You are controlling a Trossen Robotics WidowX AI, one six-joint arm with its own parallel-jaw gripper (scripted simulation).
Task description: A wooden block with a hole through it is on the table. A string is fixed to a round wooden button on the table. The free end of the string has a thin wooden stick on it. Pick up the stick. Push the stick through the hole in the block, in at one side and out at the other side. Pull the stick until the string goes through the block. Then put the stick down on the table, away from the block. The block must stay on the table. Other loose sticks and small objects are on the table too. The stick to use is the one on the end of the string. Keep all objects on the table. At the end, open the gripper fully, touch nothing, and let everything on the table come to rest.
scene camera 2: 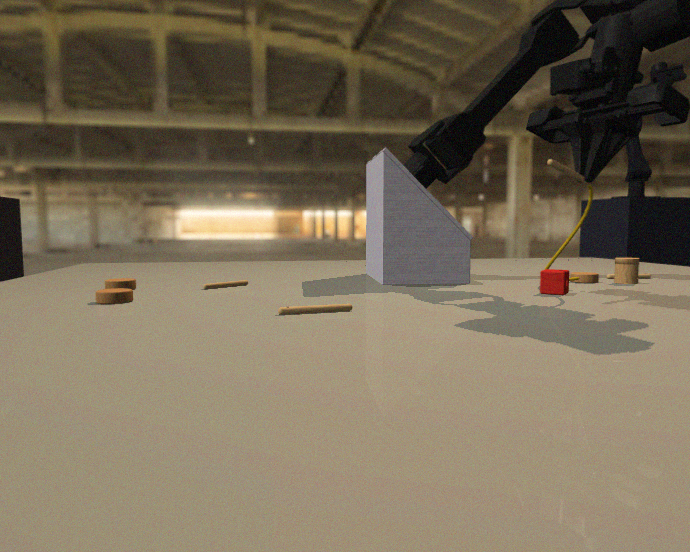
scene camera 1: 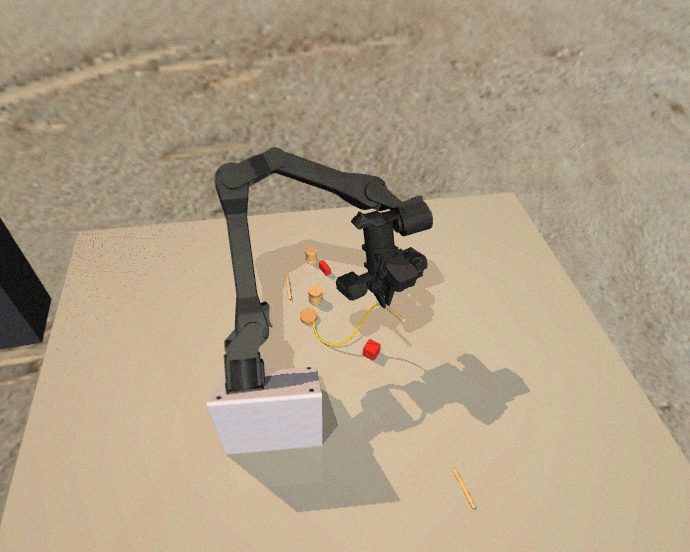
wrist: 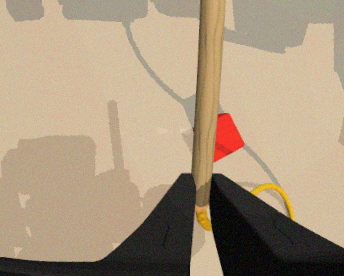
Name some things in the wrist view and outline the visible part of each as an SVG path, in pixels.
My gripper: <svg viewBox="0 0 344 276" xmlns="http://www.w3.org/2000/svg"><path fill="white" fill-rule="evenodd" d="M212 173L209 210L212 234L223 276L344 276L342 246L304 228L287 215L278 213L277 209L249 193L246 188L239 187L226 175ZM192 174L179 175L145 222L138 225L135 233L128 235L122 244L102 260L88 263L59 263L0 256L0 276L191 275L196 185Z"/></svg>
A red cube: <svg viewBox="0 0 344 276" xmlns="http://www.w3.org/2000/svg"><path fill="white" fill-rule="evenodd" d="M229 113L218 114L213 162L226 157L226 155L231 154L234 150L244 145L236 124L234 124Z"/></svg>
